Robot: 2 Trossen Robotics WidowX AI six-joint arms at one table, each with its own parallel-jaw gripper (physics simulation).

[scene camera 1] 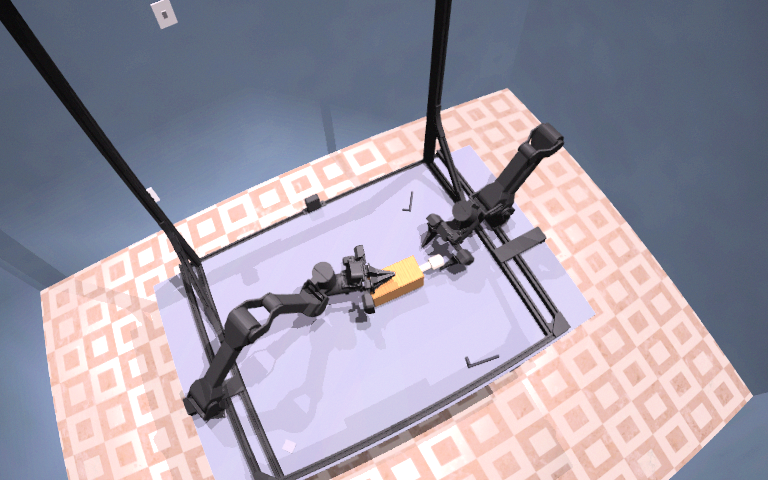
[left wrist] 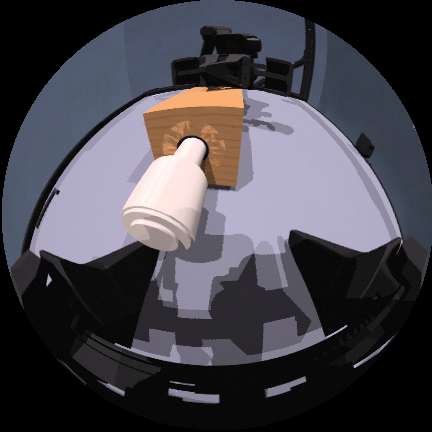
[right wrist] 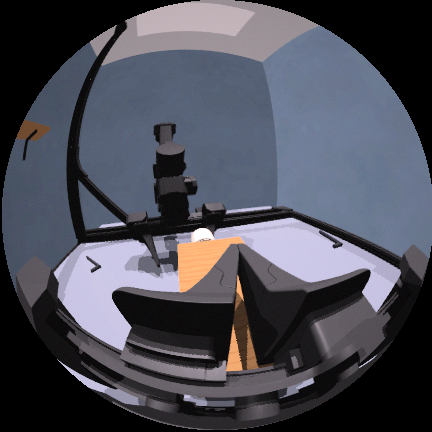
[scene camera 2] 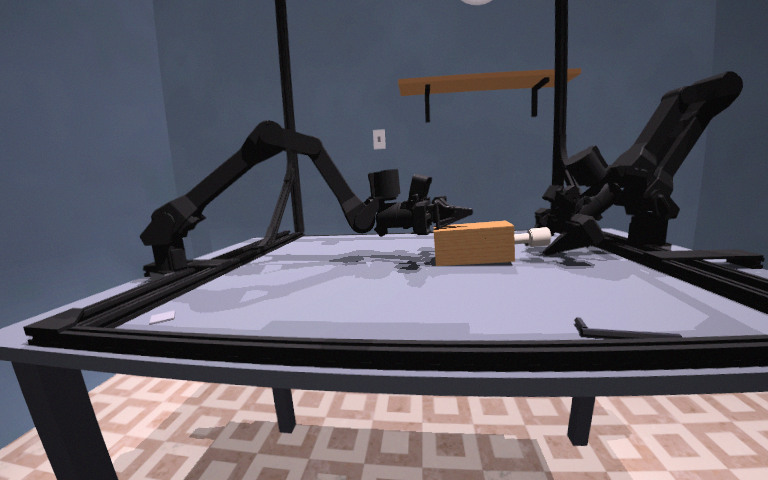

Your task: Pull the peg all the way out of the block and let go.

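Pixels of known places: left gripper, fingertip midpoint: (scene camera 1: pixel 430 258) (left wrist: pixel 225 239) (scene camera 2: pixel 534 248); right gripper, fingertip midpoint: (scene camera 1: pixel 395 273) (left wrist: pixel 201 69) (right wrist: pixel 236 248) (scene camera 2: pixel 472 211); left arm's base at its link origin: (scene camera 1: pixel 495 218) (scene camera 2: pixel 646 243); right arm's base at its link origin: (scene camera 1: pixel 213 406) (scene camera 2: pixel 172 268).
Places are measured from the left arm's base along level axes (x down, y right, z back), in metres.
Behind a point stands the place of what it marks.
The orange wooden block (scene camera 1: pixel 404 278) @(z -0.380, x -0.058, y -0.033 m) (scene camera 2: pixel 474 246) @(z -0.404, x -0.021, y -0.047 m) (left wrist: pixel 227 117) @(z -0.321, x -0.053, y 0.003 m) (right wrist: pixel 192 262) @(z -0.361, x -0.059, y 0.005 m) lies on the table. The white peg (scene camera 1: pixel 436 261) @(z -0.270, x -0.047, y -0.036 m) (scene camera 2: pixel 539 236) @(z -0.274, x -0.036, y -0.047 m) (left wrist: pixel 167 192) @(z -0.259, x -0.048, y -0.024 m) (right wrist: pixel 202 234) @(z -0.275, x -0.048, y -0.029 m) sticks out of the block's right end, its thin shaft in the hole and its thick head outside. How deep the shaft sits is hidden. My left gripper (scene camera 1: pixel 432 255) @(z -0.261, x 0.001, y 0.000 m) (left wrist: pixel 225 239) @(z -0.261, x 0.001, y 0.000 m) is open and empty by the peg's head; in the left wrist view the head lies ahead of the fingers, toward the left one. My right gripper (scene camera 1: pixel 391 275) @(z -0.400, x -0.087, y -0.017 m) (scene camera 2: pixel 471 211) @(z -0.400, x -0.087, y -0.017 m) (right wrist: pixel 236 248) @(z -0.400, x -0.087, y -0.017 m) is shut and empty, its tips close above the block's top.
Black L-shaped pieces lie at the back (scene camera 1: pixel 410 202) @(z -0.193, x 0.013, y 0.206 m) and near the front edge (scene camera 1: pixel 481 360) @(z -0.321, x 0.011, y -0.340 m). A black frame rail (scene camera 2: pixel 396 353) @(z -0.564, x 0.002, y -0.378 m) runs along the table's edge, with uprights at the back. A small white square (scene camera 1: pixel 288 446) @(z -0.900, x 0.016, y -0.257 m) (scene camera 2: pixel 162 316) @(z -0.898, x 0.016, y -0.257 m) lies near the front left corner.
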